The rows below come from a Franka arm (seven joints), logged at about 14 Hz.
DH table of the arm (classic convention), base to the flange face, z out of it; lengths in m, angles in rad. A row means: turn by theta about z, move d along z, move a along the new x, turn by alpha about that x. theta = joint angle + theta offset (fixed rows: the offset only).
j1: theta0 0, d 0.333, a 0, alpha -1.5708
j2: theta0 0, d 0, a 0, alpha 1.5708
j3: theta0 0, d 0.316, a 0.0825, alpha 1.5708
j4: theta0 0, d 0, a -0.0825, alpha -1.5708
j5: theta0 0, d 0.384, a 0, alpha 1.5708
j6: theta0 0, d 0, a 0.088, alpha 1.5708
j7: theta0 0, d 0.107, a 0, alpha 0
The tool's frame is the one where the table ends.
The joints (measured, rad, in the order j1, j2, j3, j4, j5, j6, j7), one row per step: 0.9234 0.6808 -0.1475 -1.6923 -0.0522 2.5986 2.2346; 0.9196 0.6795 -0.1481 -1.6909 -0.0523 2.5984 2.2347; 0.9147 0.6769 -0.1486 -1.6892 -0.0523 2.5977 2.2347; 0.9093 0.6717 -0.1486 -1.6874 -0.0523 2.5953 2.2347; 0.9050 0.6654 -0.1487 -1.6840 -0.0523 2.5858 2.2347; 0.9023 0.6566 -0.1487 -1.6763 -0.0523 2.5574 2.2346; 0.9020 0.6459 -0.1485 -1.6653 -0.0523 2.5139 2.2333; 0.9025 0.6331 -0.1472 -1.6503 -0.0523 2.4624 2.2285
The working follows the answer.
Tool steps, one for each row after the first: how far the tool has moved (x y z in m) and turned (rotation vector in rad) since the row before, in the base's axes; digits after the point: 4 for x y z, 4 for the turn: 0.0025 -0.0017 0.0015 0.0016 -0.0020 -0.0042; 0.0031 -0.0021 0.0025 0.0026 -0.0025 -0.0052; 0.0032 -0.0020 0.0041 0.0036 -0.0028 -0.0055; 0.0027 -0.0016 0.0048 0.0004 0.0001 -0.0053; 0.0018 -0.0010 0.0064 -0.0083 0.0083 -0.0055; 0.0004 0.0000 0.0077 -0.0156 0.0151 -0.0035; -0.0003 0.0011 0.0101 -0.0173 0.0167 0.0010
Tool pose at each row, in the base's axes (x y z in m, rotation vector in rad; rounded; the steps above come from the unrounded poses): 0.4894 0.4998 0.2273 -2.2521 1.8471 -0.1982; 0.4919 0.4981 0.2289 -2.2464 1.8504 -0.1994; 0.4950 0.4961 0.2314 -2.2388 1.8544 -0.2006; 0.4982 0.4941 0.2355 -2.2301 1.8583 -0.2011; 0.5009 0.4925 0.2404 -2.2251 1.8643 -0.2015; 0.5027 0.4915 0.2468 -2.2298 1.8774 -0.2017; 0.5031 0.4915 0.2545 -2.2446 1.8939 -0.2014; 0.5029 0.4927 0.2646 -2.2653 1.9066 -0.2002

